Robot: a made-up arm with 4 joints.
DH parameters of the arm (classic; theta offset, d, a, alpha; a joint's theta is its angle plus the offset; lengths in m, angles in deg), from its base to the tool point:
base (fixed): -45 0 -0.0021 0
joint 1: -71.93 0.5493 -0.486 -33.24
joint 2: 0 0.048 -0.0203 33.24
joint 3: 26.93 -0.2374 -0.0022 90
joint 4: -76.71 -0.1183 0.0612 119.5
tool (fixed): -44.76 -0.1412 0 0
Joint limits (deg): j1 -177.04..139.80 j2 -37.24..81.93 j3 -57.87..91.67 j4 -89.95..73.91
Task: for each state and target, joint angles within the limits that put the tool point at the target. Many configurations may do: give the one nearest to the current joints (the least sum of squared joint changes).
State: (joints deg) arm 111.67 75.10 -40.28 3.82
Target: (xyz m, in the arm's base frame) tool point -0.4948 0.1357 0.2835
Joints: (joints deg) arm 106.68 45.76 -54.01 -7.02
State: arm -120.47 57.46 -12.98 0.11
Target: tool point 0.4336 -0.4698 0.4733
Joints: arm -105.28 76.94 2.67 47.51
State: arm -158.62 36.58 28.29 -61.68
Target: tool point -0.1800 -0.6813 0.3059
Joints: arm -165.28 50.22 31.66 -38.11
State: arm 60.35 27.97 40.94 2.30
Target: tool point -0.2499 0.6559 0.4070
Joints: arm 54.20 46.65 50.70 11.60
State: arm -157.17 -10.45 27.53 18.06
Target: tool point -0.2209 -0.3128 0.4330
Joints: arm -170.38 -29.08 19.81 39.06
